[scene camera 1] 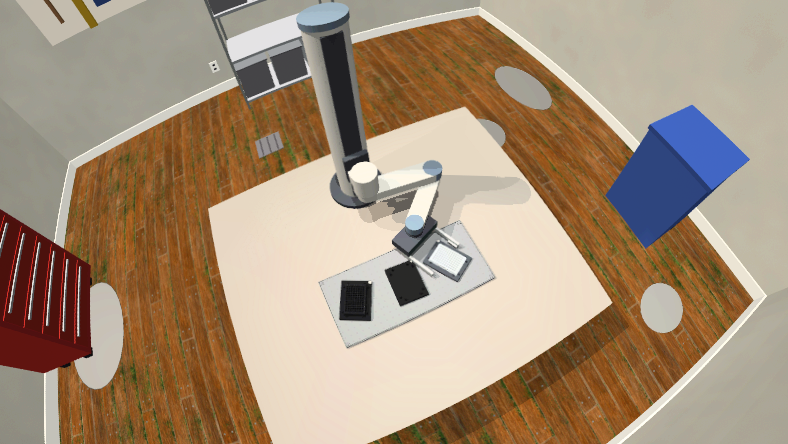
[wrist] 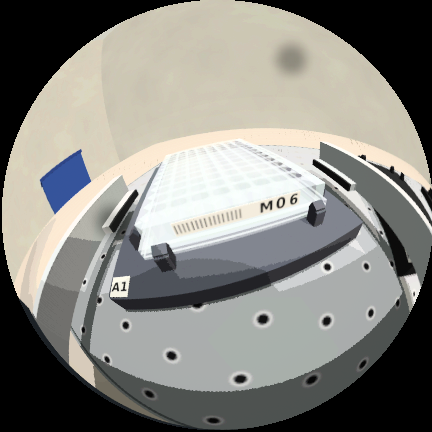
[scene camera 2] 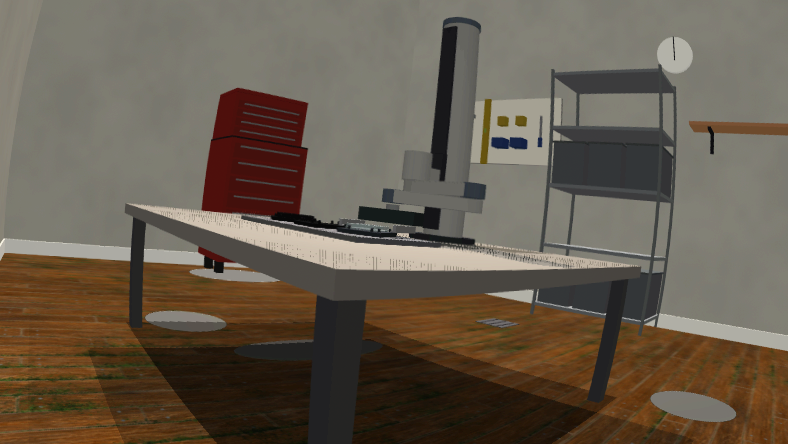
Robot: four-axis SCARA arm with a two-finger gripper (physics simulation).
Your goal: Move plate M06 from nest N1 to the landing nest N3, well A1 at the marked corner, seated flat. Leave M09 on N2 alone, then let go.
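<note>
Clear plate M06 [scene camera 1: 448, 259] [wrist: 220, 180] sits on dark grey nest N1 [scene camera 1: 456, 276] [wrist: 300, 250] at the baseplate's right end. Its M06 label faces the wrist camera; the nest's A1 tag is at the near left corner. My gripper [scene camera 1: 445, 259] [wrist: 224, 159] is open, low, with one finger on each side of M06 and a gap to both. The black nest in the middle, N3 [scene camera 1: 406, 282], holds no plate; it is partly hidden behind the right finger in the wrist view. Black plate M09 [scene camera 1: 355, 297] sits on nest N2 [scene camera 1: 355, 318] at the left end.
The perforated baseplate [scene camera 1: 380, 319] [wrist: 290, 340] lies on the pale table [scene camera 1: 286, 352] [scene camera 2: 308, 259]. The arm's column [scene camera 1: 336, 104] [scene camera 2: 463, 110] stands behind it. Off the table are a red tool cabinet [scene camera 1: 38, 308] [scene camera 2: 256, 165] and a blue box [scene camera 1: 656, 193] [wrist: 66, 180].
</note>
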